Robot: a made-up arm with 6 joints.
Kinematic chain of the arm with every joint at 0, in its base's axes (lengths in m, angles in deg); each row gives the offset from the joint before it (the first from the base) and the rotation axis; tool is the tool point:
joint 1: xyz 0 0 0.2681 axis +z
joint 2: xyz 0 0 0 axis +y
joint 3: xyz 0 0 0.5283 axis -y
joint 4: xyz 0 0 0 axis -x
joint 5: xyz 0.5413 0 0 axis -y
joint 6: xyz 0 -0.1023 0 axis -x
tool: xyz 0 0 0
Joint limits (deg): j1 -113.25..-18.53 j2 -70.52..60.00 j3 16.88..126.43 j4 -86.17..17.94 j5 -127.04..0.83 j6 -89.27..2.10
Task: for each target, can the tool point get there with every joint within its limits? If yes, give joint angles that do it. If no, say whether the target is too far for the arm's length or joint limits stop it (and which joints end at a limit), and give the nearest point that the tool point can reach.
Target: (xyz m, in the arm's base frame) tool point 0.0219 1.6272 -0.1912
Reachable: no: too far | nearest point 0.0136 1.0113 0.2563 | short by 0.761 m
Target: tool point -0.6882 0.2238 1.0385
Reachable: yes | joints -26.07 -32.38 112.28 -7.66 -32.45 -73.72
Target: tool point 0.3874 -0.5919 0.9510
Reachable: yes | joints -48.97 21.45 45.73 -19.69 -92.02 -25.86
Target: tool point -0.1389 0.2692 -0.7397
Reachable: no: joint limits stop it (at a limit: joint 2, joint 3, joint 4) | nearest point -0.4637 0.8988 0.2563 | short by 1.222 m
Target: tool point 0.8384 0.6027 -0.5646
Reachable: no: too far | nearest point 0.3079 0.9633 0.2563 | short by 1.042 m
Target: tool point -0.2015 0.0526 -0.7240
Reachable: no: joint limits stop it (at a limit: joint 1, joint 2, joint 3) | nearest point -0.3251 -0.7133 0.0886 | short by 1.123 m
